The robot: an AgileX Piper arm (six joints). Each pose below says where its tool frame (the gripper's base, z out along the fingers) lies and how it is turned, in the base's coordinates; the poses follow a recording.
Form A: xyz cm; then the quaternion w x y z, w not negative.
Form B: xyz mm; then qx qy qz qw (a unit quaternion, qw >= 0). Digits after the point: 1 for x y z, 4 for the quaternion.
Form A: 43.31 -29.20 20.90 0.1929 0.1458 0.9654 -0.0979
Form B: 433.1 -292.0 209.0 0.1458 0.9654 -0.0979 0.1929
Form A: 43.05 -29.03 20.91 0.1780 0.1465 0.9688 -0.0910
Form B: 430.5 -290.3 209.1 0.1465 0.9688 -0.0910 0.1780
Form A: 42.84 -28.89 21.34 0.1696 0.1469 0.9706 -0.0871
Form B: 428.4 -288.9 213.4 0.1469 0.9706 -0.0871 0.1696
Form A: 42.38 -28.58 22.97 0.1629 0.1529 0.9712 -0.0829
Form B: 423.8 -285.8 229.7 0.1529 0.9712 -0.0829 0.1629
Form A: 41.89 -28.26 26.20 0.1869 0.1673 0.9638 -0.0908
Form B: 418.9 -282.6 262.0 0.1673 0.9638 -0.0908 0.1869
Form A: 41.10 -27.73 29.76 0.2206 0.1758 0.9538 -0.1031
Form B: 411.0 -277.3 297.6 0.1758 0.9538 -0.1031 0.2206
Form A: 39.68 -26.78 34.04 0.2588 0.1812 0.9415 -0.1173
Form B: 396.8 -267.8 340.4 0.1812 0.9415 -0.1173 0.2588
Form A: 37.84 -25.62 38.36 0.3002 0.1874 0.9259 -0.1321
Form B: 378.4 -256.2 383.6 0.1874 0.9259 -0.1321 0.3002
